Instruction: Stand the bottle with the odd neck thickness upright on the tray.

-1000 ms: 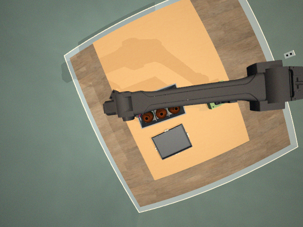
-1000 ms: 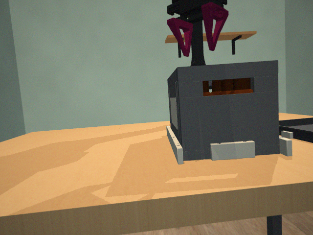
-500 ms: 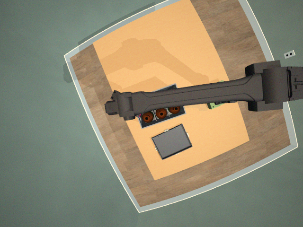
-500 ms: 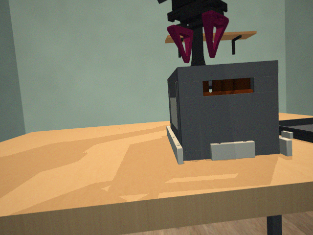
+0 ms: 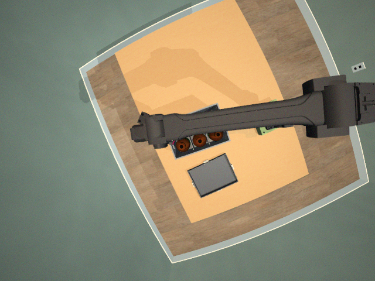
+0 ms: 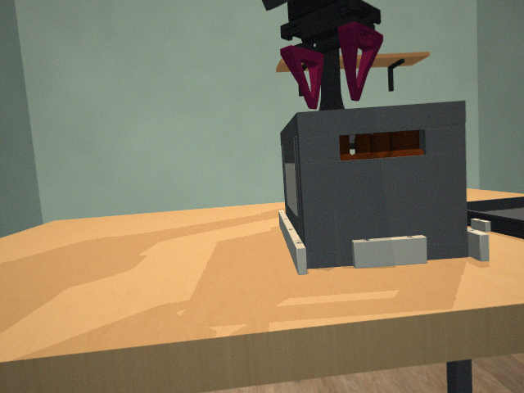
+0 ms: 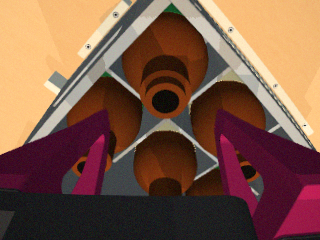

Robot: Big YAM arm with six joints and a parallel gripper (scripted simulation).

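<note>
The dark grey crate lies 90 mm behind my hand, 40 mm to the left of it and 110 mm below it. From my hand the other things lie so: grey tray: 110 mm behind, 330 mm to the left, 180 mm below.
</note>
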